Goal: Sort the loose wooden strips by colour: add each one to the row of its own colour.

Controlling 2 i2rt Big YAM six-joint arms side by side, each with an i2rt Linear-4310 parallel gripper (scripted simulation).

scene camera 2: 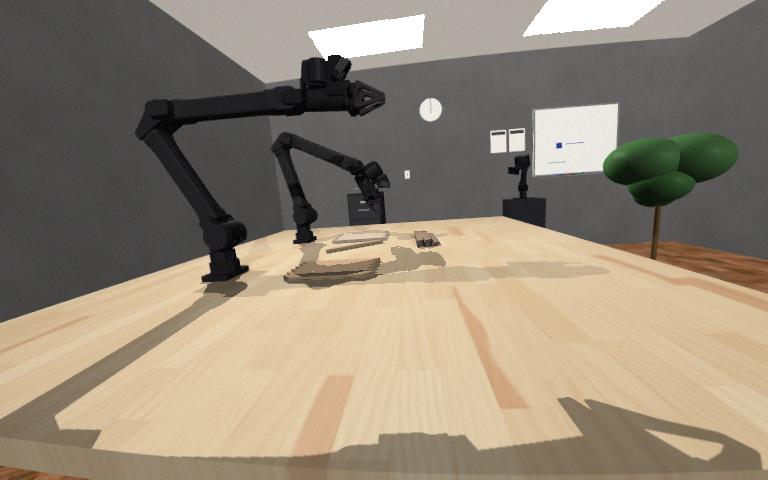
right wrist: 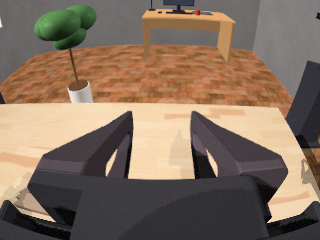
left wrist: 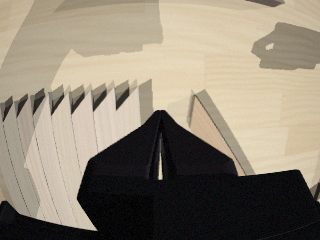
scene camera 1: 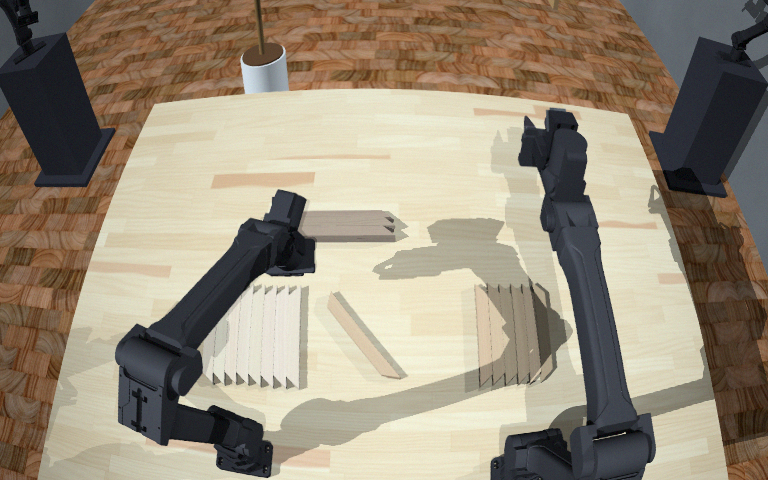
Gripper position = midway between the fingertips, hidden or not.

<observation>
In view: the left gripper (scene camera 1: 300, 265), the right gripper (scene camera 2: 385, 98) and a tan strip (left wrist: 201, 125).
The left gripper is seen too in the left wrist view (left wrist: 160, 118). The right gripper is seen too in the right wrist view (right wrist: 161, 118) and in scene camera 1 (scene camera 1: 535, 119). The right wrist view does not show the tan strip: it is out of frame.
</observation>
